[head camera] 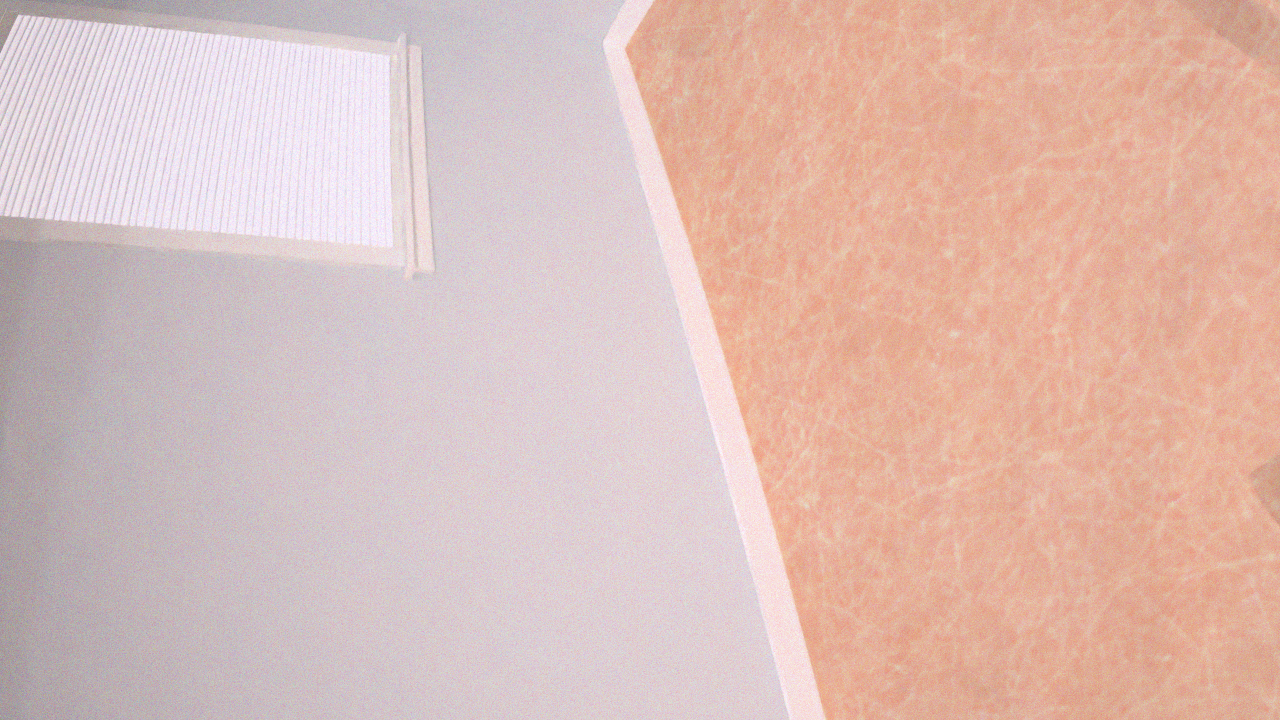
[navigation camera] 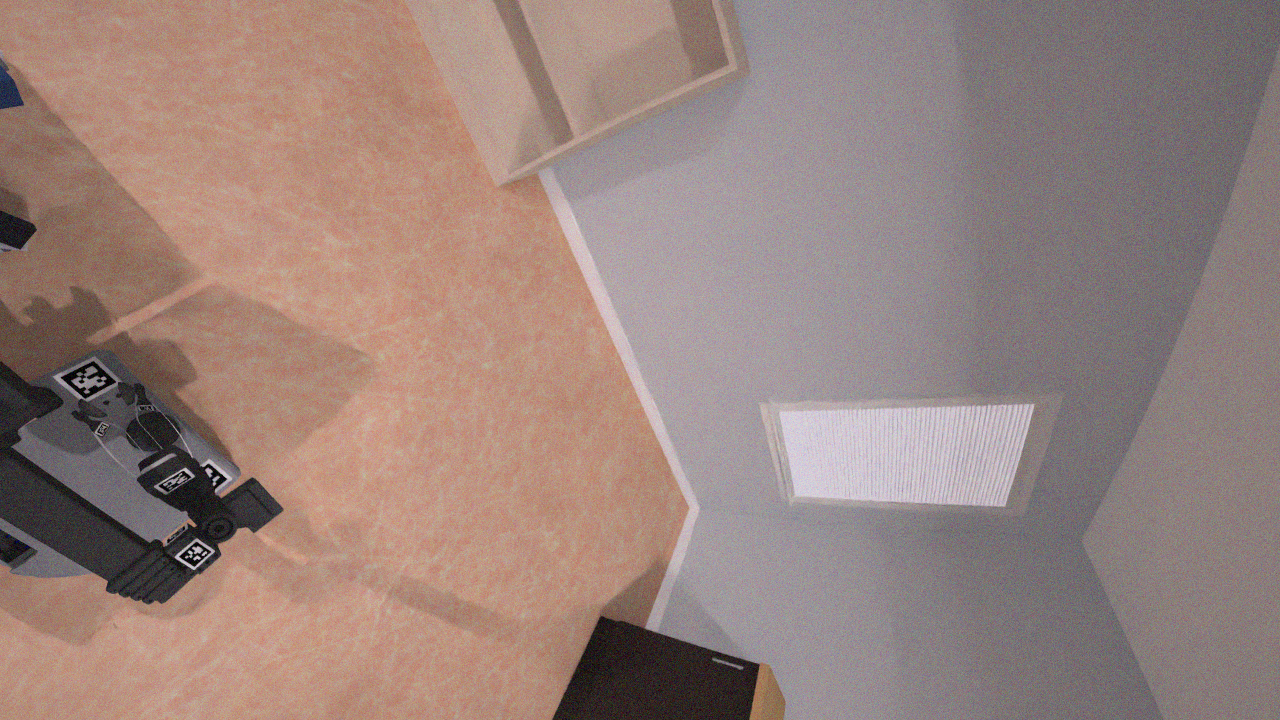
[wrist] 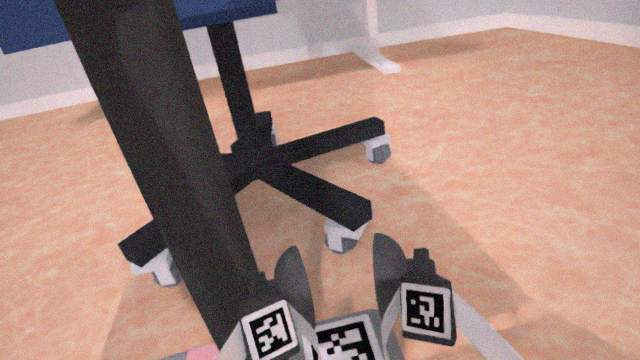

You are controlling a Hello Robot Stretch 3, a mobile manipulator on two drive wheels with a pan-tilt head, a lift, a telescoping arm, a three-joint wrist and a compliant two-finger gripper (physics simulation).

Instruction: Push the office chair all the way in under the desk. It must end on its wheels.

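Pixels of known places: gripper, fingertip midpoint: point(navigation camera: 101, 391) point(wrist: 339, 267); robot's base, origin of the base link: point(navigation camera: 153, 429).
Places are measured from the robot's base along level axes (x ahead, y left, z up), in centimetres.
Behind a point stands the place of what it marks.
Observation:
The office chair point(wrist: 254, 150) {x -8.0, y 62.8, z 14.0 cm} point(navigation camera: 8, 91) {x 15.8, y 44.7, z 44.6 cm} stands upright on its casters in the wrist view, with a black star base, a black post and part of its blue seat at the top left. A dark column hides part of it. In the navigation view a bit of it shows at the left edge. The desk's white leg and foot point(wrist: 384, 65) stand behind the chair, against the wall; the desk top does not show. My gripper point(wrist: 339, 267) {x 0.4, y 9.6, z 28.6 cm} point(navigation camera: 112, 404) {x 0.4, y 9.6, z 28.6 cm} is open, with no thing between its fingers. In the wrist view its tips appear just below the nearest caster.
My base point(navigation camera: 98, 470) {x -9.1, y -0.5, z 16.0 cm} and arm point(navigation camera: 71, 519) {x -9.7, y -2.2, z 50.6 cm} are at the left of the navigation view. A beige shelf unit point(navigation camera: 487, 89) {x 142.5, y 51.6, z 10.0 cm} stands by the wall at the top, a dark cabinet point(navigation camera: 666, 676) {x 29.6, y -181.5, z 48.7 cm} at the bottom. A window point(head camera: 196, 134) {x 157.1, y -173.0, z 139.5 cm} point(navigation camera: 904, 456) {x 157.0, y -175.7, z 148.5 cm} is in the grey wall point(head camera: 358, 447) {x 160.1, y -87.9, z 96.4 cm}.

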